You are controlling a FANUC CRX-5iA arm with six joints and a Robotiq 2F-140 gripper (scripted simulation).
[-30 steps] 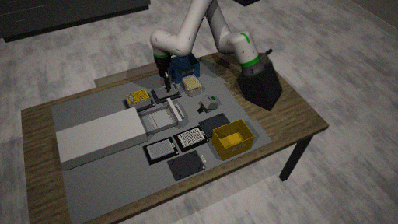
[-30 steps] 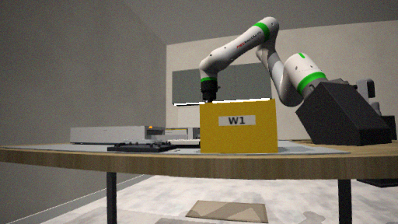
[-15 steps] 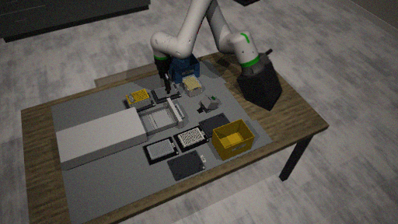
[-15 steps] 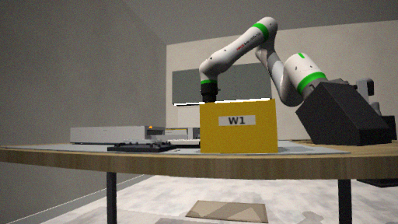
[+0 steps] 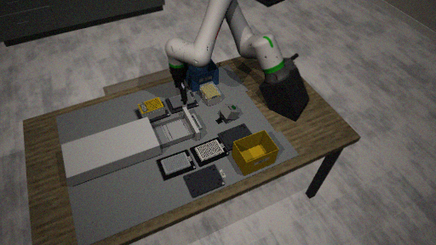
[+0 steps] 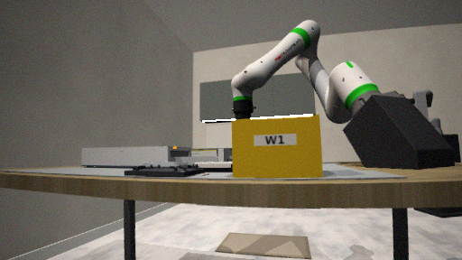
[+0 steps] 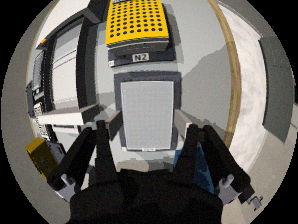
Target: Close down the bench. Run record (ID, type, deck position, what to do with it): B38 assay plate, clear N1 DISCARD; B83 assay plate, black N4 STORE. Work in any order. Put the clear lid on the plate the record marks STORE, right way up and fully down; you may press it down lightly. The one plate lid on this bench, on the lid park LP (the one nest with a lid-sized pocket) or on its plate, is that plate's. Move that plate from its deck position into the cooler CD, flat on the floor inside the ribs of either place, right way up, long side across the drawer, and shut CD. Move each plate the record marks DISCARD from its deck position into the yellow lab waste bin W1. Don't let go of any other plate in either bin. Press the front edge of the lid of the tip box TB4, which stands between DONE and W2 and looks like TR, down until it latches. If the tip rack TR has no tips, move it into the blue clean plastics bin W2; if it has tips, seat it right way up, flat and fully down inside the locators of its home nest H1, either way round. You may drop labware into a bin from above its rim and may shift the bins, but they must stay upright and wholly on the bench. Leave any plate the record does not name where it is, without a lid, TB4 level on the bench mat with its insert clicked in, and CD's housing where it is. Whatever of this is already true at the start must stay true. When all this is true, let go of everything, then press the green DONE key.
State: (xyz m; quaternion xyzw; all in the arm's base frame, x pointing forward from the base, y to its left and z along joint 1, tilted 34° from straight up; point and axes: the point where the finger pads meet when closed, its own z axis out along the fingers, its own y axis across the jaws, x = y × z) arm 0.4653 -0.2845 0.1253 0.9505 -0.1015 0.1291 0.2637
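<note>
My hand is 1 cm above the clear lid. Round my hand: yellow tip rack TR: 17 cm ahead, 4 cm to the right, 2 cm above; then black plate: 2 cm below; then blue bin W2: 20 cm behind, 8 cm to the right.
</note>
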